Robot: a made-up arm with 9 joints. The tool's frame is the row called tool.
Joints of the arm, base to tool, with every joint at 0 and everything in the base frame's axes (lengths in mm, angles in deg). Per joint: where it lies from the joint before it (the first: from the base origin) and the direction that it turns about. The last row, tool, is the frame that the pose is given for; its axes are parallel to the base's.
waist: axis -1 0 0 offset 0 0 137
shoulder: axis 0 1 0 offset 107.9 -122.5 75.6
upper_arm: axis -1 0 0 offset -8.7 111.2 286.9
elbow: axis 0 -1 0 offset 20.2 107.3 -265.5
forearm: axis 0 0 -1 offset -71.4 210.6 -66.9
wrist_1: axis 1 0 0 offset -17.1 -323.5 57.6
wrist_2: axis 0 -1 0 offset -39.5 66.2 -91.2
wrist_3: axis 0 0 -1 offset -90.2 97.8 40.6
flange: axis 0 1 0 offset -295 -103.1 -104.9
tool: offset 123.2 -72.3 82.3
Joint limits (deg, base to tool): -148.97..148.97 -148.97..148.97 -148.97..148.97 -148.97..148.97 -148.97..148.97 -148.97..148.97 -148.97..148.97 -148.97..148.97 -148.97..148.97
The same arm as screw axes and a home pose.
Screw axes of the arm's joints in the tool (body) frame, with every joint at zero. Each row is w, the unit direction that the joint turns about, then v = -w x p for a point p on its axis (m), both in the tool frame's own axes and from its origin. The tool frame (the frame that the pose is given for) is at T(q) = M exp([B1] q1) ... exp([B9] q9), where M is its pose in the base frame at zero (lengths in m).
B1 = (-1, 0, 0, 0, 0.0145, 0.0283)
B2 = (0, 1, 0, -0.0611, 0, 0.3785)
B3 = (-1, 0, 0, 0, -0.348, 0.017)
B4 = (0, -1, 0, 0.0825, 0, -0.39)
B5 = (0, 0, -1, -0.3349, 0.3186, 0)
B6 = (1, 0, 0, 0, 0.0732, -0.0114)
B7 = (0, -1, 0, -0.018, 0, -0.262)
B8 = (0, 0, -1, -0.1754, 0.1718, 0)
B9 = (0, 1, 0, 0.0823, 0, -0.1232)
M =
1 0 0 -0.2706
0 1 0 -0.0283
0 0 1 0.1515
0 0 0 1
Joint limits (rad, base to tool): -2.6..2.6 -2.6..2.6 -2.6..2.6 -2.6..2.6 -2.6..2.6 -2.6..2.6 -2.6..2.6 -2.6..2.6 -2.6..2.6

